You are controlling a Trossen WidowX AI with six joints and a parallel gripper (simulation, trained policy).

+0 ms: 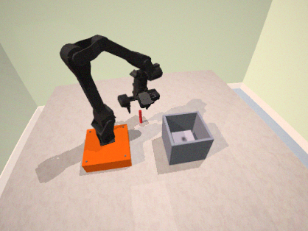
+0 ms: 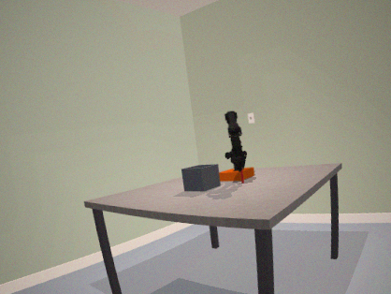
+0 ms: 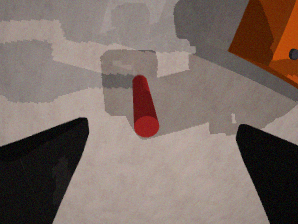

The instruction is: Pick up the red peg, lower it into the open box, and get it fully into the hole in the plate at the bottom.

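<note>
The red peg is 1 cm ahead of my gripper tip and 4 cm below it. From my gripper tip the other things lie so: pale plate (13 cm ahead, 22 cm to the right, 4 cm below).
</note>
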